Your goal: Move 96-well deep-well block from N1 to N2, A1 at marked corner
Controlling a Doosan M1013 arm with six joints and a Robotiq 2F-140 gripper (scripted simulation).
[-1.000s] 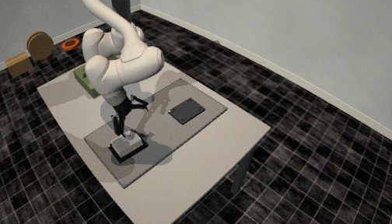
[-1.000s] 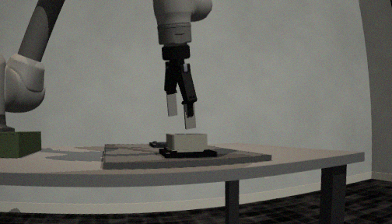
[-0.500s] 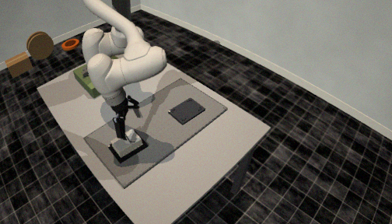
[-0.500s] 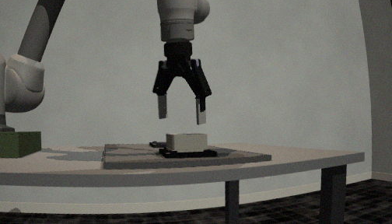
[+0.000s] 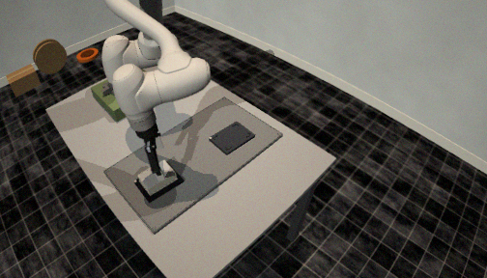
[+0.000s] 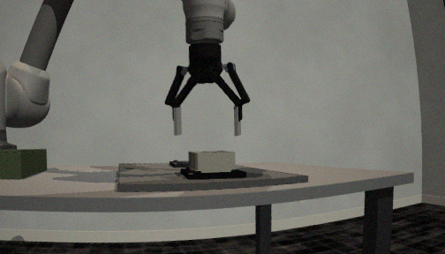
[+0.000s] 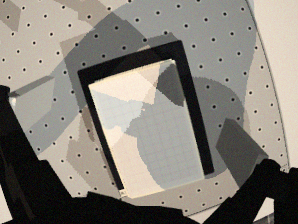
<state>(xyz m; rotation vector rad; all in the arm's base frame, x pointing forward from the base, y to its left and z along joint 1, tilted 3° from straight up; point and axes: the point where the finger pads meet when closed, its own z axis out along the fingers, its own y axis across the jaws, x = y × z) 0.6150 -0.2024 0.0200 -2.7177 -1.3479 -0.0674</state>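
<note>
Now: the white deep-well block 30 mm to the right of my hand and 70 mm below it.
</note>
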